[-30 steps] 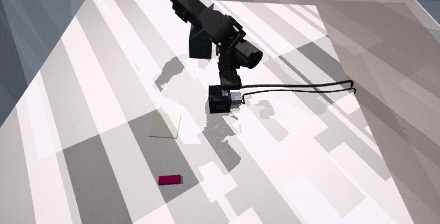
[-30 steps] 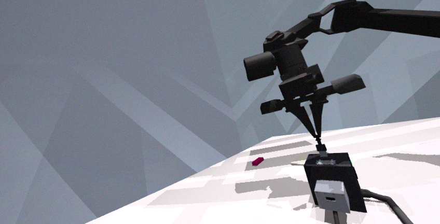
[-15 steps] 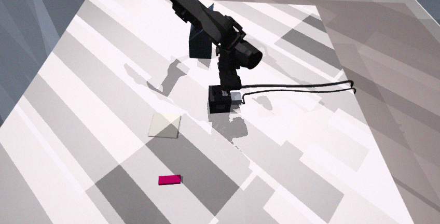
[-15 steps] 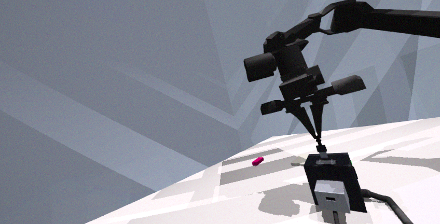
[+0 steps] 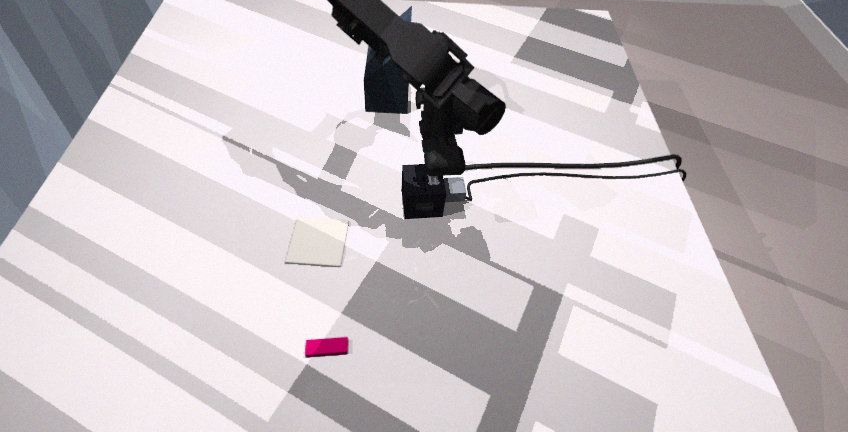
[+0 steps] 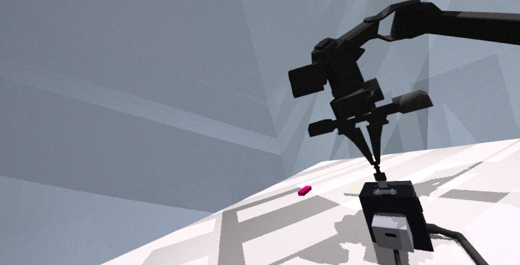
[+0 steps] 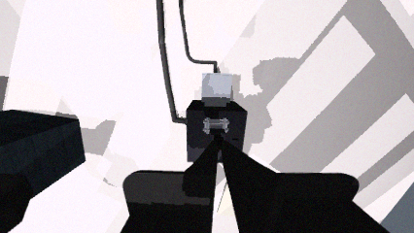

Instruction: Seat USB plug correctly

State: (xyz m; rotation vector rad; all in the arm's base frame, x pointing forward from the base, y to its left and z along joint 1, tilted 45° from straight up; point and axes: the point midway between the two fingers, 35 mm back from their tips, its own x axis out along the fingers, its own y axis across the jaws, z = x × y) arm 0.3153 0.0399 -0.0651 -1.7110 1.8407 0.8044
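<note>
Right now my gripper tip is 5 cm above the socket. Round my gripper tip: pink block: 29 cm ahead, 19 cm to the right, 12 cm below; flat pad: 22 cm to the right, 12 cm below, 9 cm ahead; usb plug: 2 cm below.
</note>
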